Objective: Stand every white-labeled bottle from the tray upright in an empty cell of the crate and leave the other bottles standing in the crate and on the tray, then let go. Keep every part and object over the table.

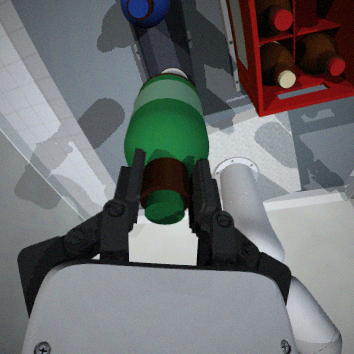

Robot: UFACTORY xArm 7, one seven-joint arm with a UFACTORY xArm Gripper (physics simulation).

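Where they show: gripper, fingertip midpoint: [168, 167]; arm's base at its link origin: [235, 174].
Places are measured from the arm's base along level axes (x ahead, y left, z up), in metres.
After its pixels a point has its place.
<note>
My gripper [168, 167] @(x 0.371, y 0.049, z 0.295 m) is shut on the brown neck of a green bottle with a pale band and green cap. The green bottle [167, 122] @(x 0.392, y 0.041, z 0.271 m) hangs upright, left of the red crate [265, 103] @(x 0.253, y -0.081, z 0.072 m) and apart from it. In the crate stand brown bottles with red caps [283, 20] @(x 0.381, y -0.115, z 0.085 m) [335, 66] @(x 0.294, y -0.196, z 0.085 m) and one with a cream cap [286, 79] @(x 0.294, y -0.114, z 0.085 m); their labels are mostly hidden. A blue bottle [156, 16] @(x 0.435, y 0.049, z 0.038 m) is at the top edge, by the dark tray [161, 47] @(x 0.369, y 0.076, z -0.073 m). A white cap [173, 72] @(x 0.390, y 0.038, z 0.173 m) shows behind the green bottle; the rest of it is hidden.
The crate's near wall and dividers stand at the upper right. The white arm [245, 205] @(x 0.089, y -0.003, z 0.165 m) and its round base flange lie right of the gripper. A pale table edge [307, 201] runs at the lower right. Shadows cross the grey surface at left.
</note>
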